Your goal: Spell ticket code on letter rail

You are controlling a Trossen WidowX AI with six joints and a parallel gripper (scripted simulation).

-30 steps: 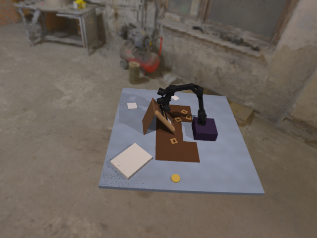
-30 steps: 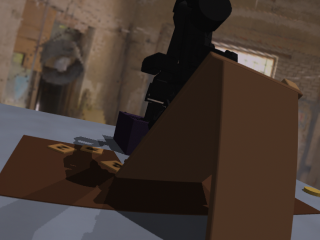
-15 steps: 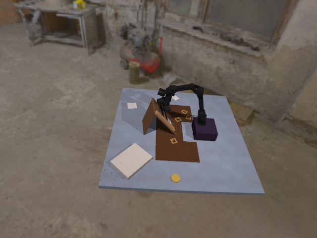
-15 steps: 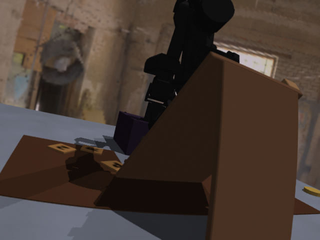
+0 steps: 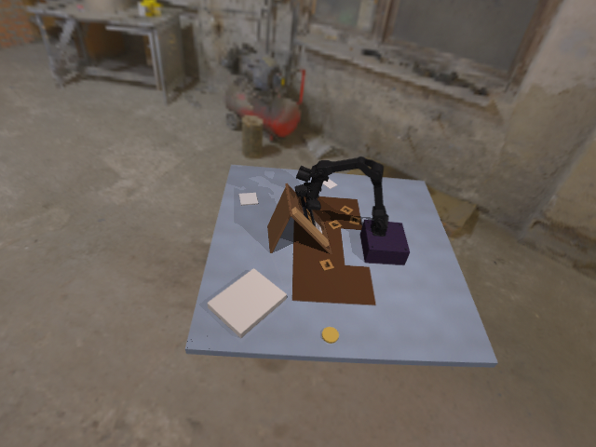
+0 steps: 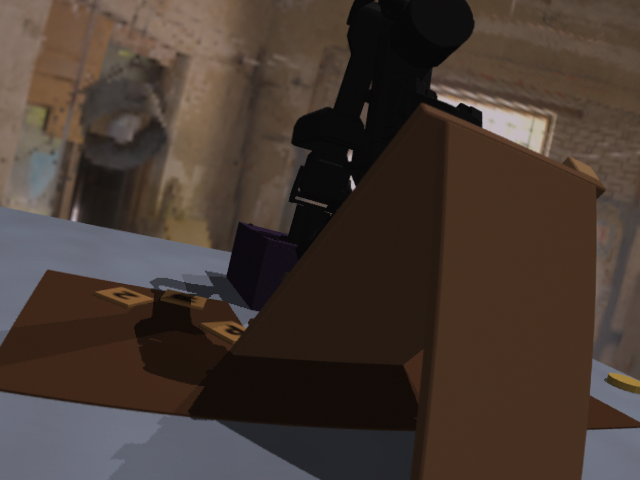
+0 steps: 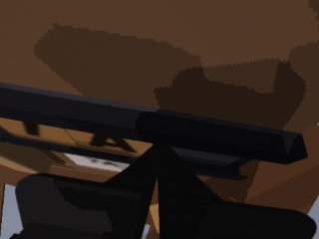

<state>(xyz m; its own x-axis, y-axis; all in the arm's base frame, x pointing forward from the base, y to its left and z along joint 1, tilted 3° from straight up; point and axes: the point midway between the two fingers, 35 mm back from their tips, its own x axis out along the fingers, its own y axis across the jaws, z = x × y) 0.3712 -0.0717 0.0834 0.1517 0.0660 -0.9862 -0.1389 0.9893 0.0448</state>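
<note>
The white ticket is 80 mm below my gripper tip, 70 mm behind it and 50 mm to the left of it. From my gripper tip the other things lie so: yellow disc 620 mm to the left, 160 mm below, 110 mm behind; brown mat 170 mm behind, 160 mm below, 80 mm to the left.
</note>
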